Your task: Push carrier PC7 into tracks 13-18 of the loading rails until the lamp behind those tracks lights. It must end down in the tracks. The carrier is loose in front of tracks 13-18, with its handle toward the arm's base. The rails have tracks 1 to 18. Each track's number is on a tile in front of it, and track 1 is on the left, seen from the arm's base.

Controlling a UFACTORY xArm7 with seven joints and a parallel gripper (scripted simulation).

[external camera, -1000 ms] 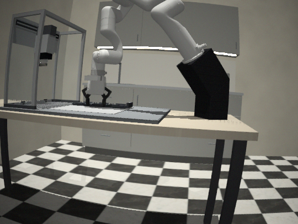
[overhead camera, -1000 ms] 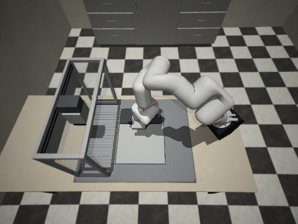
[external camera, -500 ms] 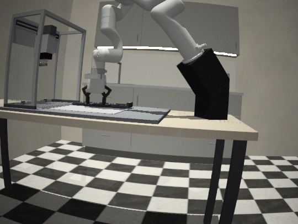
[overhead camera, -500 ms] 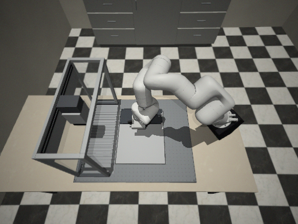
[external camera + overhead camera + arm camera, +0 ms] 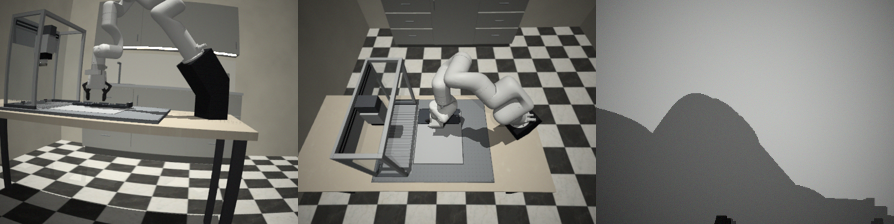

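The carrier PC7 lies 90 mm to the right of my hand, 30 mm below it and 30 mm ahead of it. Round my hand: pipette head 300 mm ahead, 300 mm above, 170 mm to the left.
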